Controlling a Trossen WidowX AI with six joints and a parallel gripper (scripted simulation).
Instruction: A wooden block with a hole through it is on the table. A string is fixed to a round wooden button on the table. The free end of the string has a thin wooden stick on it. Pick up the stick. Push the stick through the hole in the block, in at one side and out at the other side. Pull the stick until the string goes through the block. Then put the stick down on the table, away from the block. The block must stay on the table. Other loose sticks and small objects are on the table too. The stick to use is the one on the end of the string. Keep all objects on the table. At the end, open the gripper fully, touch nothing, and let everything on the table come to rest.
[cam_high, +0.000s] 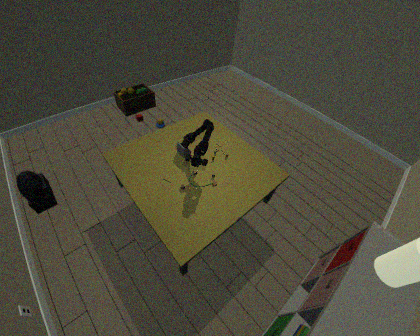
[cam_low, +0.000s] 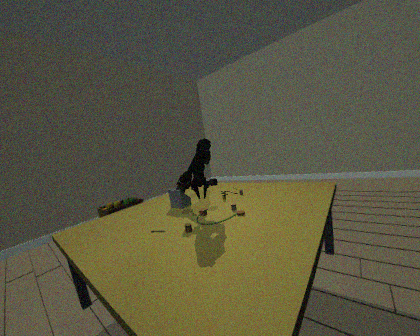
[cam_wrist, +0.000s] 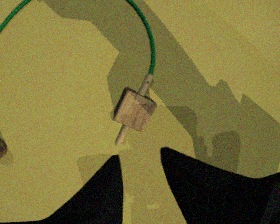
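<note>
The wooden block lies 1 cm to the right of my gripper tip and 7 cm below it. From my gripper tip the other things lie so: round wooden button 20 cm ahead, 6 cm to the left, 8 cm below; then thin wooden stick 3 cm to the right, 7 cm below; then wooden cylinder 13 cm ahead, 11 cm to the left, 7 cm below.
</note>
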